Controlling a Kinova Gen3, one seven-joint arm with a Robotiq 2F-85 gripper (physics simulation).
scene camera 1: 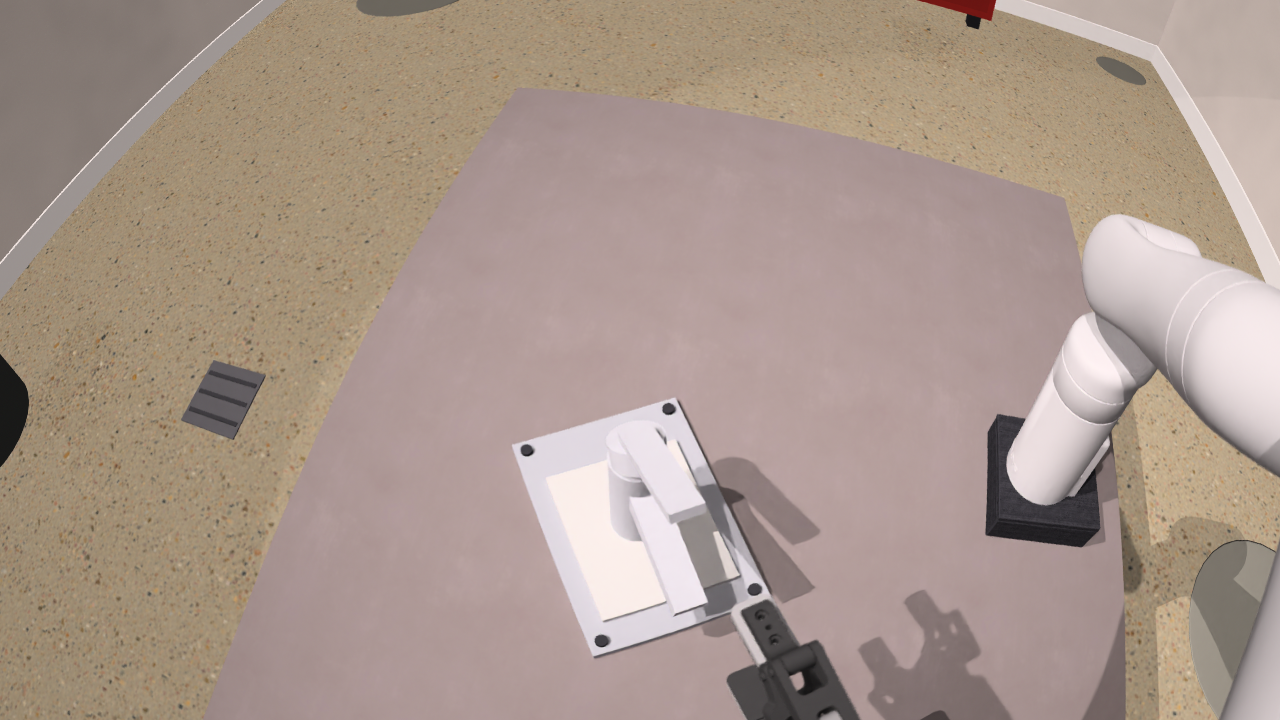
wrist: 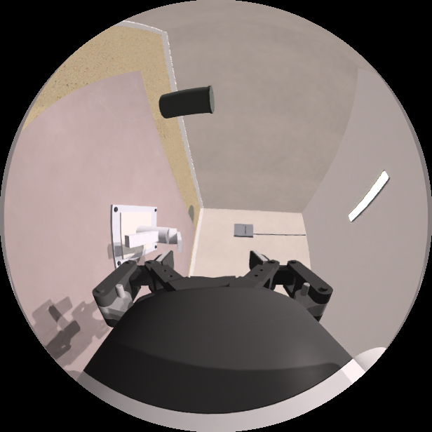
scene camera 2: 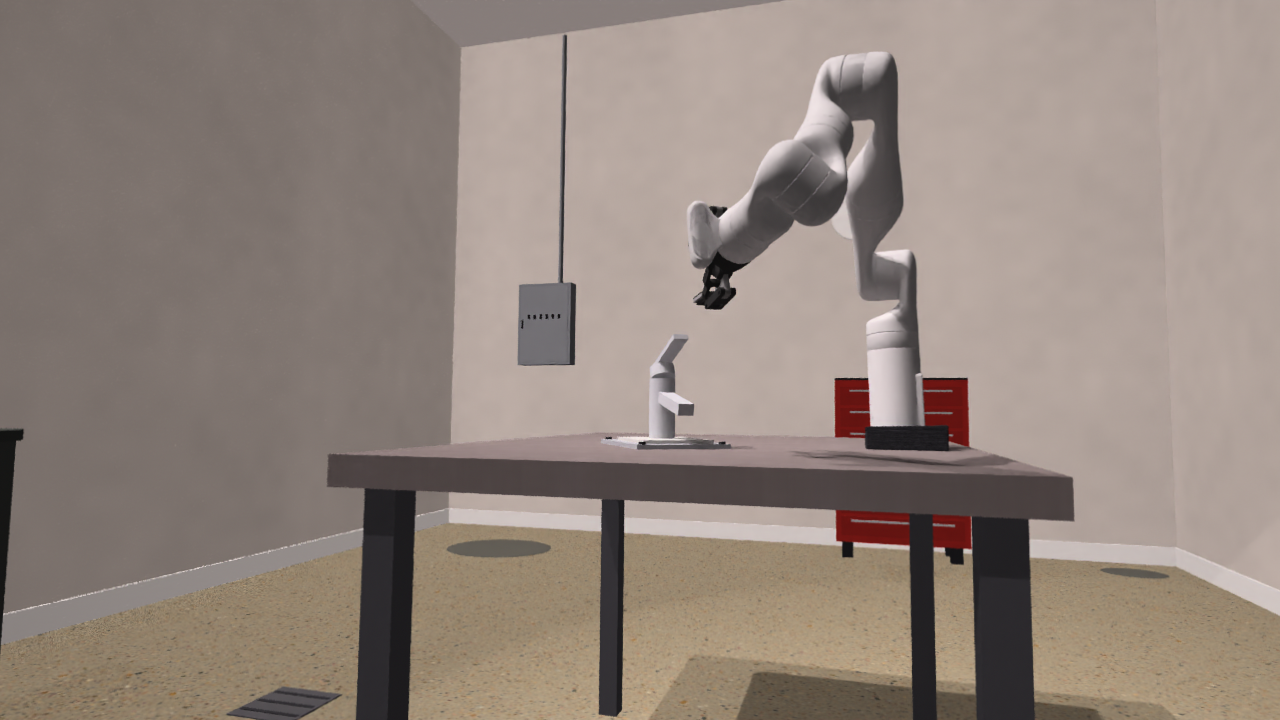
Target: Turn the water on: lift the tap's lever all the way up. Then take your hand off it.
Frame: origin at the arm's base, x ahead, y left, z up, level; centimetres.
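Seen in the pictures: gripper, fingertip midpoint: [scene camera 1: 744, 640] [scene camera 2: 696, 273]; arm's base, origin of the base link: [scene camera 1: 1040, 469] [scene camera 2: 896, 426].
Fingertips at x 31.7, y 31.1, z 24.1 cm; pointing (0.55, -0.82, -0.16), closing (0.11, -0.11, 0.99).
Offsets run from my fingertips to a thing's top centre. "spot": to the spot under its first point.
The white tap @[spot: dz -20.7, dx +10.8, dy -17.9 cm] [scene camera 1: 623, 508] [scene camera 2: 661, 407] [wrist: 156, 234] stands upright on its light base plate @[spot: dz -27.3, dx +16.7, dy -16.9 cm] [scene camera 1: 559, 537] [wrist: 116, 235]. Its lever @[dz -8.3, dx +7.7, dy -16.4 cm] [scene camera 1: 660, 470] [scene camera 2: 672, 349] [wrist: 179, 241] slants steeply upward from the top of the body, above the spout @[dz -18.2, dx +6.4, dy -14.3 cm] [scene camera 1: 666, 564] [scene camera 2: 682, 406] [wrist: 140, 239]. My gripper [scene camera 1: 754, 651] [scene camera 2: 714, 300] [wrist: 211, 259] is open and empty. In scene camera 2 it hangs above and to the right of the lever's tip, with a visible gap between them. In scene camera 1 the fingers show beyond the lever's free end, near a corner of the plate.
The tap stands on the table [scene camera 1: 760, 268] [scene camera 2: 698, 479]. The arm's black base block [scene camera 1: 1042, 523] [scene camera 2: 906, 437] is on the table to the right. A red drawer cabinet [scene camera 2: 850, 528] stands behind the table. A grey box [scene camera 2: 546, 331] [wrist: 243, 230] is on the wall.
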